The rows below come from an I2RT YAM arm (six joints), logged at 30 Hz.
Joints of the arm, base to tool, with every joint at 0 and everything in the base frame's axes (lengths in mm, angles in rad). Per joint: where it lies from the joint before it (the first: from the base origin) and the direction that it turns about. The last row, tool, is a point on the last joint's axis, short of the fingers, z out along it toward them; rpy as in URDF.
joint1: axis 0 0 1 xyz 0 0 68
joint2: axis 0 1 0 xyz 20 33.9 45.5
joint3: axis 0 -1 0 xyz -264 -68.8 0
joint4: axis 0 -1 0 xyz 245 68.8 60
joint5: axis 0 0 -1 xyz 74 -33.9 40.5
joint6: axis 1 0 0 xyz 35.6 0 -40.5
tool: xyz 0 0 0 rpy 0 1.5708 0
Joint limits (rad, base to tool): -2.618..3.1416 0..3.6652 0..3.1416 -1.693..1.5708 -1.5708..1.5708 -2.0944..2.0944
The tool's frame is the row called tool.
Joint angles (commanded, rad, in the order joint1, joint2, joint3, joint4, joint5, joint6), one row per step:
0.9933, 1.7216, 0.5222, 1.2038, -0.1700, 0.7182
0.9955, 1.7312, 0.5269, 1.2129, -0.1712, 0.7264
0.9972, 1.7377, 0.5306, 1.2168, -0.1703, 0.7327
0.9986, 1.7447, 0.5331, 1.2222, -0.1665, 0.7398
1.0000, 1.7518, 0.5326, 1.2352, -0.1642, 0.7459
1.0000, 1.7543, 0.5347, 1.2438, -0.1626, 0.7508
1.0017, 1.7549, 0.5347, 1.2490, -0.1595, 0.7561
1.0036, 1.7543, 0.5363, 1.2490, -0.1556, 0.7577
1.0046, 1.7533, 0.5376, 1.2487, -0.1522, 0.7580
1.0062, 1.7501, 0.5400, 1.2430, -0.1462, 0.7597
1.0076, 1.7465, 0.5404, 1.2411, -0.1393, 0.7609
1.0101, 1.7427, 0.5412, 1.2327, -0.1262, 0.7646
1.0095, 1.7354, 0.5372, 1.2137, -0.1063, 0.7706
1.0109, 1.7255, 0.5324, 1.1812, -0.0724, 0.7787
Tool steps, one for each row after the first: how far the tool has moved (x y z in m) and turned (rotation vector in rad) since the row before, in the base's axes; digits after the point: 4 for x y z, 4 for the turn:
0.0002, 0.0016, -0.0006, 0.0068, 0.0052, 0.0035
0.0002, 0.0012, -0.0006, 0.0034, 0.0052, 0.0009
0.0002, 0.0009, -0.0009, 0.0036, 0.0061, -0.0023
-0.0002, 0.0004, -0.0008, 0.0070, 0.0027, -0.0008
0.0003, 0.0004, 0.0007, 0.0089, 0.0001, -0.0015
-0.0003, 0.0003, 0.0004, 0.0060, 0.0024, -0.0013
-0.0002, 0.0005, 0.0006, 0.0026, 0.0004, -0.0020
0.0000, 0.0003, 0.0006, 0.0019, -0.0007, -0.0024
-0.0001, 0.0005, 0.0009, 0.0007, 0.0018, -0.0043
-0.0002, 0.0000, 0.0010, 0.0024, 0.0002, -0.0055
-0.0003, 0.0002, 0.0004, -0.0014, 0.0058, -0.0105
0.0002, -0.0014, -0.0009, -0.0105, 0.0142, -0.0204
-0.0001, -0.0016, -0.0018, -0.0195, 0.0218, -0.0325

